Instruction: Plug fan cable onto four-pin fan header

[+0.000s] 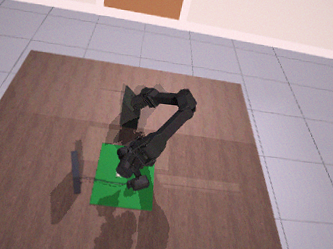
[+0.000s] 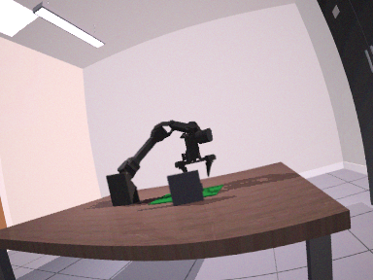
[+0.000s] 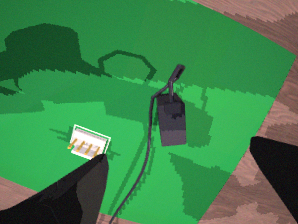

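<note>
The dark fan plug is 4 cm below my gripper tip and 1 cm to the left of it. Also, from my gripper tip: green board 8 cm below, 6 cm behind, 1 cm to the right; then white four-pin fan header 7 cm behind, 6 cm below, 4 cm to the right; then dark fan 20 cm to the right, 3 cm behind.
</note>
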